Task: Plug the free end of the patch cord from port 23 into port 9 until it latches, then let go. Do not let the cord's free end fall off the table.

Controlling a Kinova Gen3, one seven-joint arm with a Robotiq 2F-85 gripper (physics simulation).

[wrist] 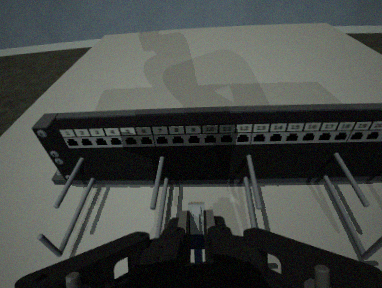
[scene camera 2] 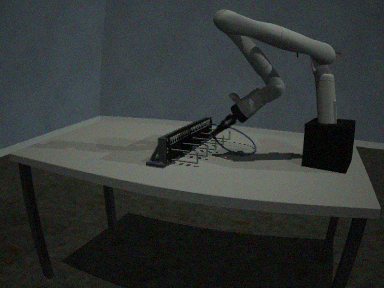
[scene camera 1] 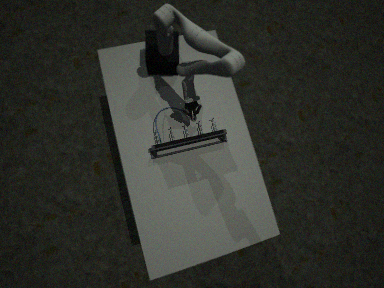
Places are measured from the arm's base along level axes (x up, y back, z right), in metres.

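Where they show: gripper, fingertip midpoint: (wrist: 197,223) (scene camera 2: 211,135) (scene camera 1: 193,120); arm's base at its link origin: (scene camera 2: 327,122) (scene camera 1: 165,49).
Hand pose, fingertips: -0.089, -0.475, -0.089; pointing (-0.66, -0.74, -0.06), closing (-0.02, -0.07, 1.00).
Observation:
Each offset is from my fingertips to the top centre of the thing, as dx, dy, dz. "*": to the spot under its first point. Level surfaces: height alone.
My gripper (scene camera 1: 193,118) (scene camera 2: 215,134) (wrist: 197,223) is shut on the clear plug {+0.015, +0.003, +0.000} (wrist: 196,205) at the free end of the blue patch cord (scene camera 1: 162,110) (scene camera 2: 254,144) (wrist: 198,255). The plug points at the panel's port side and is apart from it. The black patch panel {+0.015, -0.088, +0.055} (scene camera 1: 187,141) (wrist: 115,166) has a row of numbered ports. Port 9 {* -0.011, -0.108, -0.009} (wrist: 193,139) looks empty and shows almost straight above the plug in the wrist view. The cord loops back to the panel's far end; port 23 does not show in the wrist view.
Thin grey bars (scene camera 2: 197,157) (wrist: 254,182) (wrist: 157,182) stick out from the panel below the ports, on both sides of the plug in the wrist view. The panel stands on the white table {dx -0.086} (scene camera 1: 165,240) (scene camera 2: 240,185). The arm's black base block (scene camera 2: 327,150) stands behind the cord loop.

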